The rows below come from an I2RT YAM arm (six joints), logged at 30 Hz.
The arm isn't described. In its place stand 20 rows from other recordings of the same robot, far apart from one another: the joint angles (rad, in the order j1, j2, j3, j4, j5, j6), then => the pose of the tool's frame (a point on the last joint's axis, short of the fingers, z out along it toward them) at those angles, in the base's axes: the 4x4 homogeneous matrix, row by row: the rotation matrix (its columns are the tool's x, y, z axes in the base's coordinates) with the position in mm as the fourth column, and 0 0 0 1 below.
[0.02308 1.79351 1.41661 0.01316 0.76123 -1.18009] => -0.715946 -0.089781 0.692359 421.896; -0.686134 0.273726 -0.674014 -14.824; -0.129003 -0.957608 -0.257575 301.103; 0 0 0 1
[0.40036 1.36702 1.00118 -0.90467 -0.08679 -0.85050] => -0.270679 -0.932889 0.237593 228.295; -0.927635 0.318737 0.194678 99.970; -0.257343 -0.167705 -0.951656 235.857; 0 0 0 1
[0.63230 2.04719 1.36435 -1.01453 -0.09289 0.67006] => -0.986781 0.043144 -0.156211 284.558; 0.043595 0.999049 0.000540 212.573; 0.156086 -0.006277 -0.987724 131.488; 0 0 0 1
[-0.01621 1.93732 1.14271 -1.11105 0.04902 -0.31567] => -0.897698 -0.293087 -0.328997 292.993; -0.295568 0.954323 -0.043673 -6.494; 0.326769 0.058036 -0.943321 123.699; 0 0 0 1
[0.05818 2.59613 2.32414 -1.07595 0.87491 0.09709] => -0.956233 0.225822 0.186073 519.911; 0.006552 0.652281 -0.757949 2.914; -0.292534 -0.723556 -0.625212 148.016; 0 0 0 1
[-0.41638 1.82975 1.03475 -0.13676 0.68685 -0.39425] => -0.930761 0.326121 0.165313 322.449; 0.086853 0.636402 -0.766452 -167.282; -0.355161 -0.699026 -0.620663 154.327; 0 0 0 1
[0.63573 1.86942 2.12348 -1.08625 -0.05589 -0.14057] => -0.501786 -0.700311 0.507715 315.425; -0.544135 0.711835 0.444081 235.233; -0.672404 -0.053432 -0.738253 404.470; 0 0 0 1
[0.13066 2.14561 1.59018 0.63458 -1.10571 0.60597] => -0.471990 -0.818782 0.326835 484.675; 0.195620 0.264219 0.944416 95.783; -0.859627 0.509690 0.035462 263.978; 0 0 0 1
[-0.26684 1.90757 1.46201 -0.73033 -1.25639 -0.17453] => -0.829717 -0.421855 0.365524 382.115; 0.171140 0.431046 0.885952 -69.357; -0.531300 0.797645 -0.285450 232.761; 0 0 0 1
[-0.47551 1.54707 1.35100 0.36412 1.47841 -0.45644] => -0.269824 0.886899 -0.374975 287.764; 0.093201 -0.363535 -0.926907 -188.046; -0.958389 -0.285049 0.015431 401.474; 0 0 0 1
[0.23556 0.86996 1.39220 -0.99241 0.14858 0.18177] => -0.451796 -0.021167 0.891870 127.180; 0.075418 0.995234 0.061825 25.106; -0.888928 0.095195 -0.448046 440.016; 0 0 0 1
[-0.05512 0.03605 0.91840 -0.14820 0.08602 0.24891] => 0.677534 -0.049872 0.733799 -53.325; 0.208427 0.969818 -0.126533 -0.121; -0.705341 0.238673 0.667479 423.671; 0 0 0 1
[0.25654 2.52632 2.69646 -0.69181 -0.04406 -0.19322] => -0.417283 -0.377579 0.826625 543.094; -0.307786 0.914564 0.262376 144.086; -0.855069 -0.144938 -0.497845 311.894; 0 0 0 1
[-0.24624 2.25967 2.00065 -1.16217 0.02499 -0.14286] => -0.984442 0.108238 0.138417 442.363; 0.100673 0.993075 -0.060554 -112.101; -0.144013 -0.045677 -0.988521 204.181; 0 0 0 1
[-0.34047 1.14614 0.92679 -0.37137 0.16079 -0.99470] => -0.667516 -0.192413 0.719305 237.573; -0.641711 0.638639 -0.424673 -90.210; -0.377664 -0.745062 -0.549775 298.518; 0 0 0 1
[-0.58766 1.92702 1.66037 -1.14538 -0.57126 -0.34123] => -0.906659 0.097451 0.410454 327.466; 0.265734 0.887593 0.376250 -195.020; -0.327650 0.450202 -0.830640 251.609; 0 0 0 1
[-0.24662 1.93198 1.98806 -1.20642 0.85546 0.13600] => -0.814886 0.574705 0.075326 375.789; 0.296842 0.525411 -0.797388 -122.315; -0.497840 -0.627421 -0.598747 345.236; 0 0 0 1
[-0.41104 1.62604 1.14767 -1.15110 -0.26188 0.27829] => -0.770075 0.635870 0.051523 254.254; 0.625107 0.735976 0.259964 -100.767; 0.127384 0.232399 -0.964243 209.383; 0 0 0 1
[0.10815 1.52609 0.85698 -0.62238 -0.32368 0.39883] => -0.954222 0.196477 0.225515 264.512; 0.266735 0.900129 0.344412 40.109; -0.135324 0.388798 -0.911331 168.754; 0 0 0 1
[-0.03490 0.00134 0.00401 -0.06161 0.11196 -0.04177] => -0.064921 0.143553 0.987511 109.818; -0.039255 0.988465 -0.146272 -7.814; -0.997118 -0.048261 -0.058537 168.066; 0 0 0 1
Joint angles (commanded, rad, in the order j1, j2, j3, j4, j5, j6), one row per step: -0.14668 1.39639 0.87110 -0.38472 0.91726 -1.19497; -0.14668 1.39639 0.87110 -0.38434 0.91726 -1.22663; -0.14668 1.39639 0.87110 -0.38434 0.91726 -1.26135; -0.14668 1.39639 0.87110 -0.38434 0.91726 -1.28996; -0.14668 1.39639 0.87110 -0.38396 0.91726 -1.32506; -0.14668 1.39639 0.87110 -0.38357 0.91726 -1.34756; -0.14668 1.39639 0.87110 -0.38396 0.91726 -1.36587; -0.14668 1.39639 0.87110 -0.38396 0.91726 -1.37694; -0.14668 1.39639 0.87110 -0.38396 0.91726 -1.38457; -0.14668 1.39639 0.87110 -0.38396 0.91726 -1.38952; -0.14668 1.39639 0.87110 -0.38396 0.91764 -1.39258; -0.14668 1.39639 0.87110 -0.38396 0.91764 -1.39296; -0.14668 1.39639 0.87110 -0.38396 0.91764 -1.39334; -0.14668 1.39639 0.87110 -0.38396 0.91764 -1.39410; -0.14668 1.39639 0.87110 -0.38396 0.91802 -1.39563; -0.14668 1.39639 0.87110 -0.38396 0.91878 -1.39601
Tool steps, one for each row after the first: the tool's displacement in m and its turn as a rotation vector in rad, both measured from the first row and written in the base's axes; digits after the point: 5 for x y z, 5 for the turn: 0.00003 0.00000 0.00002 -0.00807 0.02622 0.01520; 0.00003 0.00000 0.00002 -0.01686 0.05538 0.03186; 0.00003 0.00000 0.00002 -0.02411 0.07941 0.04559; 0.00006 -0.00001 0.00004 -0.03306 0.10852 0.06243; 0.00009 -0.00001 0.00007 -0.03883 0.12704 0.07321; 0.00006 -0.00001 0.00004 -0.04340 0.14280 0.08201; 0.00006 -0.00001 0.00004 -0.04620 0.15210 0.08732; 0.00006 -0.00001 0.00004 -0.04813 0.15851 0.09098; 0.00006 -0.00001 0.00004 -0.04939 0.16267 0.09336; 0.00005 -0.00002 0.00005 -0.05044 0.16530 0.09457; 0.00005 -0.00002 0.00005 -0.05053 0.16562 0.09475; 0.00005 -0.00002 0.00005 -0.05063 0.16594 0.09494; 0.00005 -0.00002 0.00005 -0.05082 0.16658 0.09530; 0.00004 -0.00002 0.00006 -0.05148 0.16793 0.09578; 0.00003 -0.00004 0.00008 -0.05213 0.16837 0.09545
